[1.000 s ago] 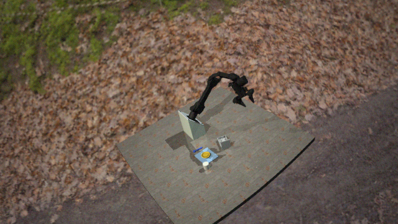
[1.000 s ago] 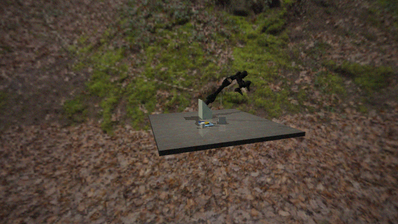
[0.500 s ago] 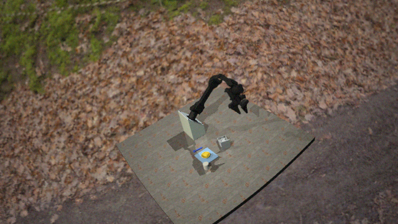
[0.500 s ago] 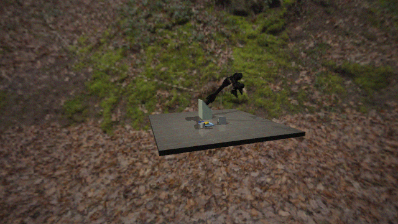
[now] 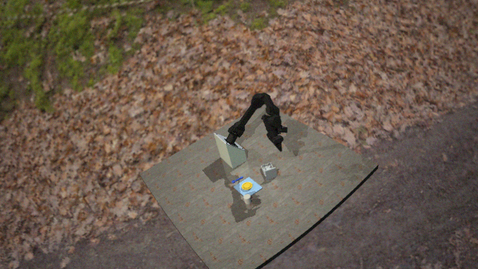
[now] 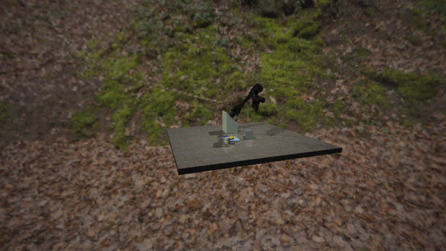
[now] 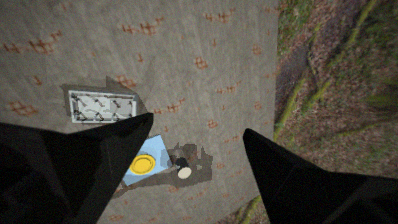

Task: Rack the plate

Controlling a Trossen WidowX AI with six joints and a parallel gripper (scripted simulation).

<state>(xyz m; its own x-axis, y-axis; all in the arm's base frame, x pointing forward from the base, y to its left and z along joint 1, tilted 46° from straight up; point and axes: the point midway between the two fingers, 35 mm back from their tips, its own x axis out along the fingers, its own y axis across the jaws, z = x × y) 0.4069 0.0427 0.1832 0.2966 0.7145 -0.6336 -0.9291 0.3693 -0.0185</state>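
Right now my gripper tip is 10 cm past the yellow plate, 22 cm to the left of it and 25 cm above it. From my gripper tip the other things lie so: light blue mat: 10 cm behind, 22 cm to the right, 26 cm below; then cup: 2 cm ahead, 28 cm to the right, 24 cm below; then dish rack: 14 cm behind, 3 cm to the right, 24 cm below.
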